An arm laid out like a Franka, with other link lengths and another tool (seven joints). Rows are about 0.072 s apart.
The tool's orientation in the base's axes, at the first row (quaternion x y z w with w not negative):
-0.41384, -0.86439, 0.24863, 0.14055
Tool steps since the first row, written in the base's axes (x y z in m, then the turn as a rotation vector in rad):
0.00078, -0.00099, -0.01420, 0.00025, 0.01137, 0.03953
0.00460, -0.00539, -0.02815, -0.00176, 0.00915, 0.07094
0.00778, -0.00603, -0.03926, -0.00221, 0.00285, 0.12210
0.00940, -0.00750, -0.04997, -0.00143, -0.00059, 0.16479
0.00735, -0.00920, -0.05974, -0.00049, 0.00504, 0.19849
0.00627, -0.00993, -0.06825, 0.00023, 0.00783, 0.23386
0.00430, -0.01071, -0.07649, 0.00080, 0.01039, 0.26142
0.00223, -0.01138, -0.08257, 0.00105, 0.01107, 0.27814
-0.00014, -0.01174, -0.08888, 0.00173, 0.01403, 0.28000
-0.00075, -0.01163, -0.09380, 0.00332, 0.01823, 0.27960
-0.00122, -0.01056, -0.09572, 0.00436, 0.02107, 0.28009
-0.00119, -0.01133, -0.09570, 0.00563, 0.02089, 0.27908
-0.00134, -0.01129, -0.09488, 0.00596, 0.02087, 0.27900
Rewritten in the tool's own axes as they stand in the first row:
-0.00179, 0.00773, 0.01184, 0.01024, -0.01536, -0.03676
-0.00812, 0.01547, 0.02318, 0.01091, -0.03500, -0.06145
-0.01100, 0.02325, 0.03125, 0.00815, -0.06659, -0.10208
-0.01356, 0.02936, 0.03995, 0.00655, -0.09124, -0.13708
-0.01399, 0.03246, 0.04958, 0.01164, -0.10603, -0.16747
-0.01421, 0.03602, 0.05741, 0.01471, -0.12340, -0.19827
-0.01391, 0.03883, 0.06544, 0.01739, -0.13671, -0.22239
-0.01339, 0.04046, 0.07167, 0.01839, -0.14532, -0.23671
-0.01244, 0.04218, 0.07812, 0.02036, -0.14432, -0.23950
-0.01216, 0.04454, 0.08248, 0.02266, -0.14083, -0.24119
-0.01110, 0.04585, 0.08396, 0.02427, -0.13891, -0.24296
-0.01172, 0.04545, 0.08417, 0.02331, -0.13763, -0.24263
-0.01157, 0.04493, 0.08354, 0.02308, -0.13739, -0.24270

